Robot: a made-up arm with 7 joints.
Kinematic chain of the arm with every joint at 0, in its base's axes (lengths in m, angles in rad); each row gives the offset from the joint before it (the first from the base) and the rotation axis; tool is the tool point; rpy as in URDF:
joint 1: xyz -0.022 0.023 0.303 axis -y
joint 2: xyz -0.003 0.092 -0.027 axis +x
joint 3: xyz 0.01 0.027 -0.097 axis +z
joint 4: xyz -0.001 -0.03 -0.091 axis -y
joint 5: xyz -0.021 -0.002 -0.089 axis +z
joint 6: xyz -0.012 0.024 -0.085 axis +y
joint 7: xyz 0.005 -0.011 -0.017 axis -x
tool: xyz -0.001 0.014 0.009 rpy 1.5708 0 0
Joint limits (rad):
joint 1: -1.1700..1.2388
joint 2: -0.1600..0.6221
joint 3: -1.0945..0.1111
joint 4: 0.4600..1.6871
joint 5: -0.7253..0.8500
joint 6: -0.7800..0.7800
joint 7: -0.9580..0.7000
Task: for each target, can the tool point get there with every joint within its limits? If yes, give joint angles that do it. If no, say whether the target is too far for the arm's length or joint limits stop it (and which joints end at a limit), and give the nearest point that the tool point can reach.
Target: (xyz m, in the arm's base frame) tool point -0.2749 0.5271 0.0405
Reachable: no: too far | nearest point -0.2420 0.3614 0.0747 | short by 0.172 m
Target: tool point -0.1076 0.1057 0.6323
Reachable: no: joint limits stop it (at a limit: joint 1, joint 2, joint 3, joint 4, joint 5, joint 7) | nearest point 0.1731 0.2394 0.4369 | short by 0.367 m
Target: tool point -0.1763 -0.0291 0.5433
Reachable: no: joint limits stop it (at a limit: joint 1, joint 2, joint 3, joint 4, joint 5, joint 6, joint 7) | nearest point -0.1890 -0.0567 0.1668 | short by 0.378 m
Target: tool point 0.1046 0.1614 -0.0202
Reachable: yes | joints -0.1011 0.2207 -0.2615 1.1473 -0.0164 -0.4278 0.3517
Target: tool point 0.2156 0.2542 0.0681
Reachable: yes | joints 0.3510 0.5442 -0.3273 1.0608 0.0519 0.2673 0.1756
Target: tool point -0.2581 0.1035 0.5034
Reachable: no: joint limits stop it (at a limit: joint 1, joint 3, joint 4, joint 5, joint 6, joint 7) | nearest point -0.2512 0.0896 0.1404 | short by 0.363 m
